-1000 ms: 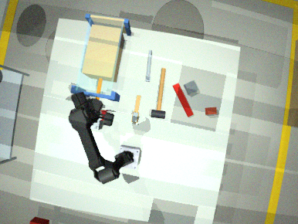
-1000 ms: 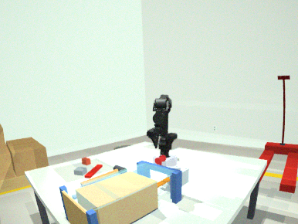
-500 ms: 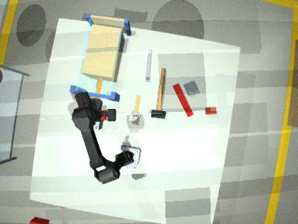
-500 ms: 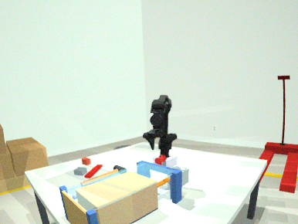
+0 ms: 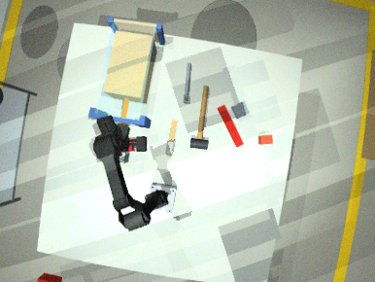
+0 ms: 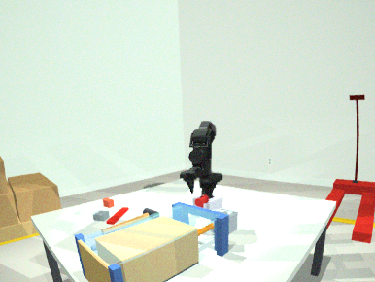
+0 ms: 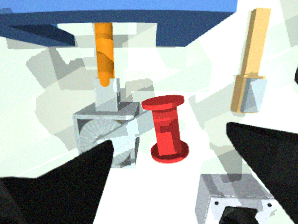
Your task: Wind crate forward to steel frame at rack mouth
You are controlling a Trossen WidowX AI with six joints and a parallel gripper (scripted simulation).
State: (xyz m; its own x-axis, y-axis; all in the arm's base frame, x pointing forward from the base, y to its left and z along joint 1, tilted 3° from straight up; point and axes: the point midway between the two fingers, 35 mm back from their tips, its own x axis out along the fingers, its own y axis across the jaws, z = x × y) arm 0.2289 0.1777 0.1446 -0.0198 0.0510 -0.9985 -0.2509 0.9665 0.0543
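Now: the red grip 4 cm below my gripper tip. Round my gripper tip: winch 15 cm below, 8 cm behind, 7 cm to the left; winch handle 8 cm below, 3 cm to the left, 3 cm behind; blue frame 10 cm ahead, 9 cm to the left, 7 cm below.
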